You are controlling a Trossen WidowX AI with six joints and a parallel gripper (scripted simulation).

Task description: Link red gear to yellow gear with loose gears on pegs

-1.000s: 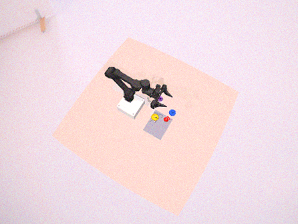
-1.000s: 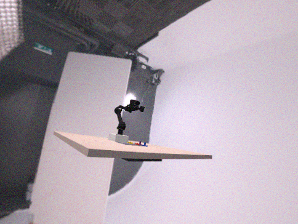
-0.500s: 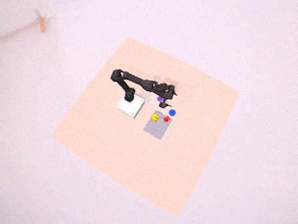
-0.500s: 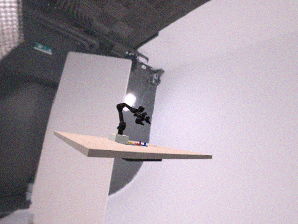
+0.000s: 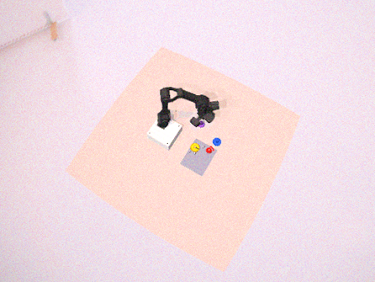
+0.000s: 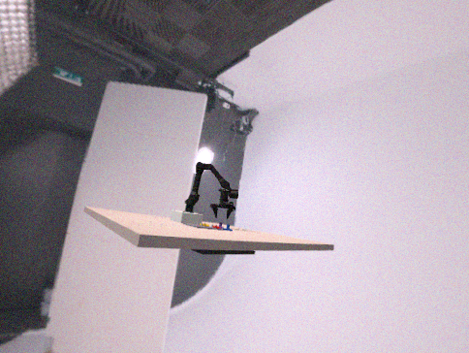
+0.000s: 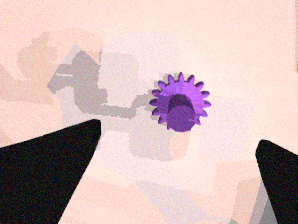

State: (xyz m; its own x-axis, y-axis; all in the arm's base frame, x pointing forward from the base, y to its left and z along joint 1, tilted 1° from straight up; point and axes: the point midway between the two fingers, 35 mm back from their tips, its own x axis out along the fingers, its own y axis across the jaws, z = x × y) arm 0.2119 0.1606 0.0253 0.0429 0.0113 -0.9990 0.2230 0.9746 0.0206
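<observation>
My gripper tip is now 5 cm above the purple gear. Also, from my gripper tip: blue gear 15 cm ahead, 6 cm to the right, 5 cm below; yellow gear 5 cm ahead, 18 cm to the right, 5 cm below; red arrow 15 cm ahead, 12 cm to the right, 6 cm below.
</observation>
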